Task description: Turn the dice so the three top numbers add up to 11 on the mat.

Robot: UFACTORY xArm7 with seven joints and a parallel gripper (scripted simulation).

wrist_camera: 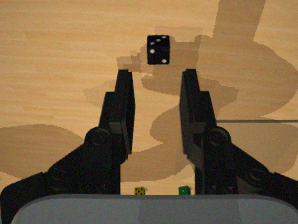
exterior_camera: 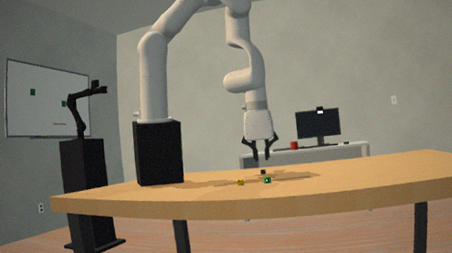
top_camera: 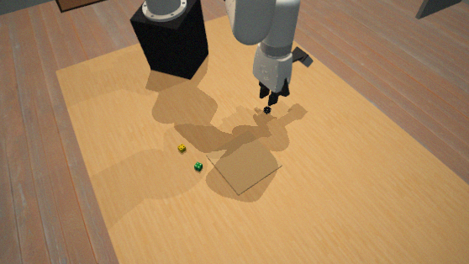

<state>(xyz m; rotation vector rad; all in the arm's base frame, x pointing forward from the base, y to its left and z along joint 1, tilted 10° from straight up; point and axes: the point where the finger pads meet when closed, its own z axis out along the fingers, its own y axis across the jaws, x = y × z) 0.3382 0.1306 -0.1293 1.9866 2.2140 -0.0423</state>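
Now: the black die 60 mm below my hand. From my hand the other things lie so: yellow die (270 mm to the right, 60 mm below); green die (70 mm ahead, 260 mm to the right, 60 mm below); tan mat (110 mm ahead, 150 mm to the right, 70 mm below).
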